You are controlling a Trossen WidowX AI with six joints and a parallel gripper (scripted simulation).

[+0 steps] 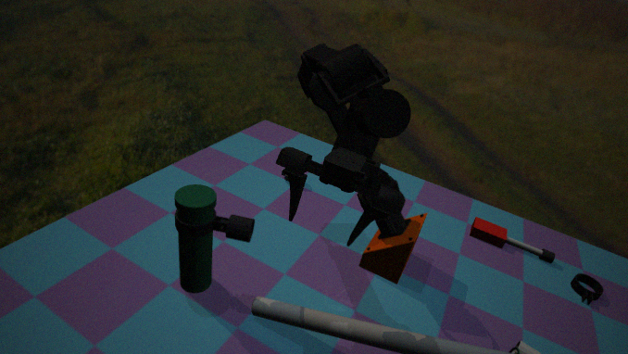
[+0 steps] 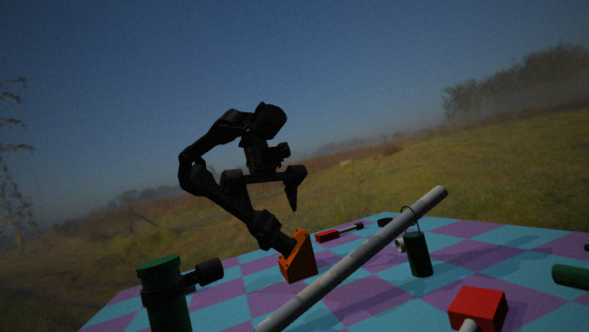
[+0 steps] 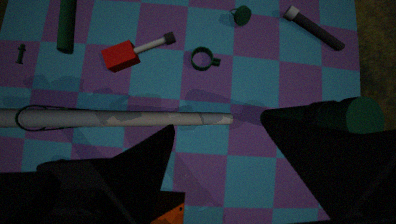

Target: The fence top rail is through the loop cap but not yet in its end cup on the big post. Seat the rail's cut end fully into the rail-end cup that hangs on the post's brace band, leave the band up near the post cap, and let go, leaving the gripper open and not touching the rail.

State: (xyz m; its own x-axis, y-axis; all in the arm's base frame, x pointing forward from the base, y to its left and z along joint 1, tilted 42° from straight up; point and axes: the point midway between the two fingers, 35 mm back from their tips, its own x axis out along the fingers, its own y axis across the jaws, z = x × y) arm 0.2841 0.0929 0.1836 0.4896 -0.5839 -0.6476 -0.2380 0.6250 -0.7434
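Now: the rail-end cup 16 cm to the right of my gripper tip and 7 cm below it. From my gripper tip the other things lie so: small green post (4 cm behind, 32 cm to the left, 12 cm below).
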